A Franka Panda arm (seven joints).
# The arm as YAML. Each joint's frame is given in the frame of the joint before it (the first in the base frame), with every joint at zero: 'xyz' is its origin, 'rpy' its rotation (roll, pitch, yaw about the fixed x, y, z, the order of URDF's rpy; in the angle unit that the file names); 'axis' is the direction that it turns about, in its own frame. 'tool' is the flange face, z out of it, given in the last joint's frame.
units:
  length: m
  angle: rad
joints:
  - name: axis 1
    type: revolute
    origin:
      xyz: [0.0, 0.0, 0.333]
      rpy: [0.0, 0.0, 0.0]
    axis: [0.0, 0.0, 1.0]
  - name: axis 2
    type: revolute
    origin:
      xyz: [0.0, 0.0, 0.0]
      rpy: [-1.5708, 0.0, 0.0]
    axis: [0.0, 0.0, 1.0]
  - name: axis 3
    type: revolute
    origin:
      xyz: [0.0, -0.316, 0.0]
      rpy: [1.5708, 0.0, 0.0]
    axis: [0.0, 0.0, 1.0]
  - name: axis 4
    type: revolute
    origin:
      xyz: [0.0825, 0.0, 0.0]
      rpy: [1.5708, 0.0, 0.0]
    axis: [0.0, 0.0, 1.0]
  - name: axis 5
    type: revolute
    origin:
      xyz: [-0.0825, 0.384, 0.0]
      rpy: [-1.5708, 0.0, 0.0]
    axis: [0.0, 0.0, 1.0]
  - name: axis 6
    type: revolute
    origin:
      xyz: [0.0, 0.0, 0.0]
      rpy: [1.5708, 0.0, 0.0]
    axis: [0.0, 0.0, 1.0]
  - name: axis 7
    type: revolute
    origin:
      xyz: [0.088, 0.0, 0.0]
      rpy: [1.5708, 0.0, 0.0]
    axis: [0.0, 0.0, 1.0]
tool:
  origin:
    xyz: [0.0, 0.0, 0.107]
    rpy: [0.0, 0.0, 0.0]
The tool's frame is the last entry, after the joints.
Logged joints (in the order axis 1, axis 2, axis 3, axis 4, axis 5, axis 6, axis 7), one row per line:
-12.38 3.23 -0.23 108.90 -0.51 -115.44 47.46
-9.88 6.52 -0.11 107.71 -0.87 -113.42 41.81
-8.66 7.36 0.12 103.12 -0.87 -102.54 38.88
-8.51 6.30 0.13 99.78 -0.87 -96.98 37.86
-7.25 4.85 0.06 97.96 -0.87 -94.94 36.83
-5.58 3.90 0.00 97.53 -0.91 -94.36 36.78
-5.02 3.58 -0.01 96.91 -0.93 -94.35 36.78
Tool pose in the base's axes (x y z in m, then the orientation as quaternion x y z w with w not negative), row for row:
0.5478 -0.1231 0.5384 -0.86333 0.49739 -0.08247 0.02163
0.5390 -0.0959 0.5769 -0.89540 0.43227 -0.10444 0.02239
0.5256 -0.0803 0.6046 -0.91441 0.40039 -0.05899 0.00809
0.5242 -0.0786 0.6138 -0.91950 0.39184 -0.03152 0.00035
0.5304 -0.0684 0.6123 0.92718 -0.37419 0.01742 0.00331
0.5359 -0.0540 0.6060 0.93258 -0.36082 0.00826 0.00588
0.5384 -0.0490 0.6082 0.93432 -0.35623 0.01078 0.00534
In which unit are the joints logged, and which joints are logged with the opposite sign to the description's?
The joints are logged in degrees. Opposite sign: axis 2, axis 4, axis 6.
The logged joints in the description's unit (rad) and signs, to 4 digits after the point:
-0.2161 -0.0564 -0.0040 -1.9007 -0.0089 2.0148 0.8283
-0.1724 -0.1138 -0.0019 -1.8799 -0.0152 1.9796 0.7297
-0.1511 -0.1285 0.0021 -1.7998 -0.0152 1.7897 0.6786
-0.1485 -0.1100 0.0023 -1.7415 -0.0152 1.6926 0.6608
-0.1265 -0.0846 0.0010 -1.7097 -0.0152 1.6570 0.6428
-0.0974 -0.0681 0.0000 -1.7022 -0.0159 1.6469 0.6419
-0.0876 -0.0625 -0.0002 -1.6914 -0.0162 1.6467 0.6419

